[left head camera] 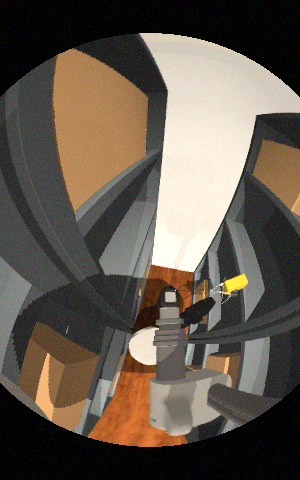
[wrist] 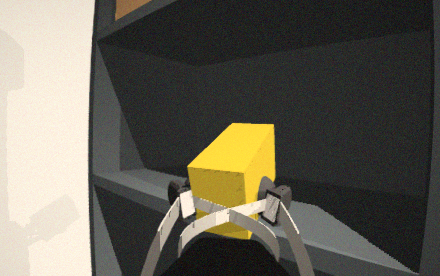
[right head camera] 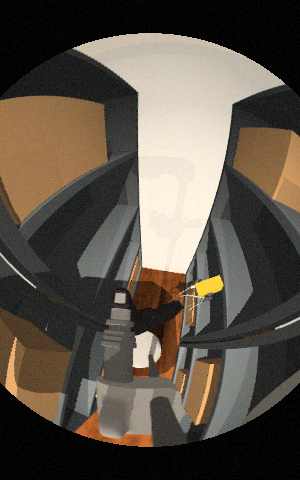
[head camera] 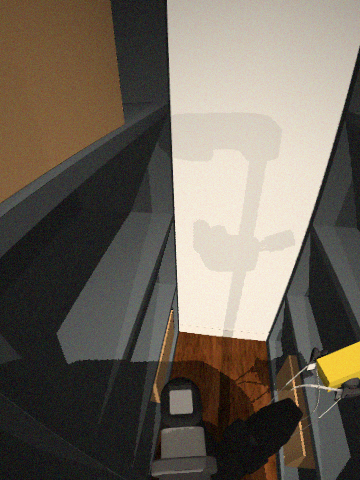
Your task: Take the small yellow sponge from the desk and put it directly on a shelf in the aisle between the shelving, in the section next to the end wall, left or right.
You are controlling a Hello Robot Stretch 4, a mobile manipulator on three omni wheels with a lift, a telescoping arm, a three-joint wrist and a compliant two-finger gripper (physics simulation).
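Seen in the pictures: gripper, fingertip midpoint: (left head camera: 232, 283) (right head camera: 206, 286) (head camera: 341, 365); robot's base, link origin: (left head camera: 149, 344) (right head camera: 140, 347).
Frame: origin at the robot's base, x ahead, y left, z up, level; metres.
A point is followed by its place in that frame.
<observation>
The small yellow sponge (head camera: 345, 364) @[x 0.264, y -0.297, z 1.103 m] (left head camera: 235, 283) @[x 0.263, y -0.299, z 1.105 m] (right head camera: 209, 285) @[x 0.264, y -0.306, z 1.107 m] (wrist: 225, 150) @[x 0.272, y -0.288, z 1.100 m] is held between the two fingertips of my gripper (head camera: 332, 375) (left head camera: 228, 290) (right head camera: 201, 292) (wrist: 230, 189) @[x 0.281, y -0.319, z 1.060 m], which is shut on it. In the wrist view the sponge is in front of an open bay of the right-hand shelving, and its lower part overlaps the view of the shelf board (wrist: 325, 227) @[x 0.212, y -0.535, z 0.963 m]. The gap between sponge and board cannot be judged. This bay is next to the white end wall (head camera: 210, 300) @[x 1.050, y -0.209, z 0.338 m] (left head camera: 200, 130) @[x 1.041, y -0.250, z 1.599 m] (right head camera: 170, 120) @[x 1.046, y -0.226, z 1.652 m] (wrist: 55, 125) @[x 0.985, y -0.513, z 1.115 m]. The desk does not show.
Dark shelving stands on both sides of the narrow aisle. A large cardboard box (head camera: 55, 85) @[x 0.451, y 0.142, z 1.515 m] (left head camera: 100, 125) @[x 0.348, y 0.164, z 1.544 m] (right head camera: 55, 140) @[x 0.407, y 0.152, z 1.553 m] sits high on the left. Another box (left head camera: 280, 170) @[x 0.566, y -0.547, z 1.545 m] (right head camera: 260, 155) @[x 0.553, y -0.544, z 1.551 m] sits high on the right. A low box (head camera: 295, 415) is at the right of the wooden floor (head camera: 215, 355) @[x 0.877, y -0.242, z -0.028 m].
</observation>
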